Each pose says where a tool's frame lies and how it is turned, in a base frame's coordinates. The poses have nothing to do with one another.
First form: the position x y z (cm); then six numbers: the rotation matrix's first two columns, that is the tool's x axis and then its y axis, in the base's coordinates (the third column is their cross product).
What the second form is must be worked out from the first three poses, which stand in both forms.
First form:
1: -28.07 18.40 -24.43 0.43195 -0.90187 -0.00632 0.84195 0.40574 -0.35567
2: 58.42 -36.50 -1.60 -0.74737 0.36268 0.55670 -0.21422 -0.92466 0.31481
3: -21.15 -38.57 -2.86 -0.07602 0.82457 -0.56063 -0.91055 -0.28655 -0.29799
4: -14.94 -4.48 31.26 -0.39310 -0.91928 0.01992 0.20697 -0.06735 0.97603
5: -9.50 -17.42 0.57 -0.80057 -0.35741 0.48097 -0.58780 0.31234 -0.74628
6: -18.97 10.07 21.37 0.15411 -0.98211 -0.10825 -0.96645 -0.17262 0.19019
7: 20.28 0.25 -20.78 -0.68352 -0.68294 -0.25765 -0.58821 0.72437 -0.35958
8: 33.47 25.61 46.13 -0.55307 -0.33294 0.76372 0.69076 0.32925 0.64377
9: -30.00 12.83 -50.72 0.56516 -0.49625 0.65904 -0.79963 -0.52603 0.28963
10: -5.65 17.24 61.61 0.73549 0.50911 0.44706 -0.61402 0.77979 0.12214
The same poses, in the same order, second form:
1: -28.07 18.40 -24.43 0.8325 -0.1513 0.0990 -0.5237
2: 58.42 -36.50 -1.60 0.1555 0.3196 0.1161 0.9275
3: -21.15 -38.57 -2.86 0.5937 -0.3309 0.0650 0.7306
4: -14.94 -4.48 31.26 0.4348 0.3382 -0.5265 -0.6475
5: -9.50 -17.42 0.57 0.1136 0.2946 -0.8020 0.5070
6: -18.97 10.07 21.37 0.0379 0.7587 -0.6421 -0.1034
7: 20.28 0.25 -20.78 0.1897 -0.3496 0.9089 -0.1248
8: 33.47 25.61 46.13 0.4539 -0.1321 -0.6772 -0.5638
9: -30.00 12.83 -50.72 0.2937 0.8345 -0.3882 0.2582
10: -5.65 17.24 61.61 0.9221 0.1319 -0.1989 0.3045
